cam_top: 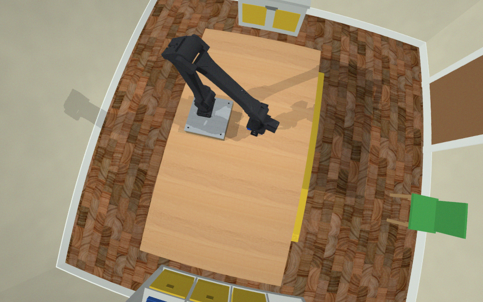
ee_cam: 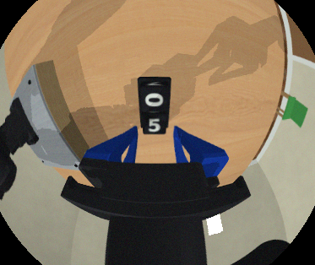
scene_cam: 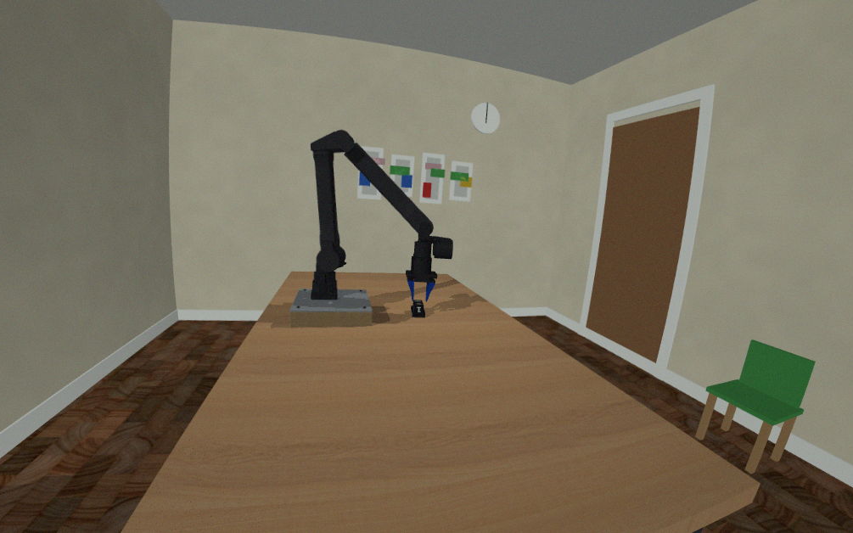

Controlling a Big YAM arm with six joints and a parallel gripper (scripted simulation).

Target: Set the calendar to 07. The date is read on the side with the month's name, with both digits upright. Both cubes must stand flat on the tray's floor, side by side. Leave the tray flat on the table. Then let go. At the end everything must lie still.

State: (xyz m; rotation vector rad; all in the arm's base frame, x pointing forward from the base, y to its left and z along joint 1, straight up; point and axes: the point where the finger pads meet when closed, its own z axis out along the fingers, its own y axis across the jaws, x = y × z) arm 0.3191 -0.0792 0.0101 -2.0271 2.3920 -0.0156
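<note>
My gripper is now 20 mm to the right of the black tray and 50 mm above it. The rest, counted from my hand: black cube: 30 mm to the left, 30 mm below.
</note>
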